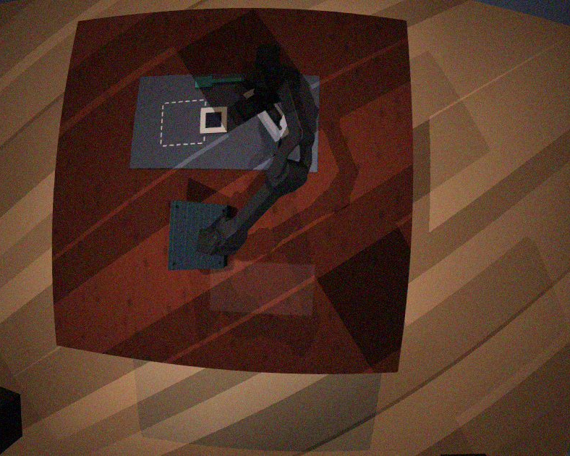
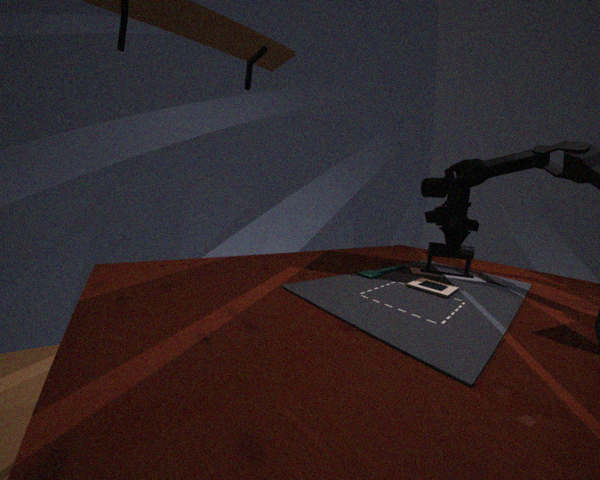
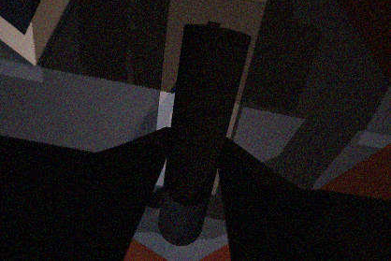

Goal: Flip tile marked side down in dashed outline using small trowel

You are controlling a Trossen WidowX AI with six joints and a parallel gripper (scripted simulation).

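Right now my gripper tip is 3 cm above the trowel, 2 cm short of it and 1 cm to the right of it. Also, from my gripper tip: teal flat tool 19 cm to the left, 9 cm ahead, 6 cm below; white tile 18 cm to the left, 6 cm below, 6 cm behind; grey mat 15 cm to the left, 8 cm below, 5 cm behind.
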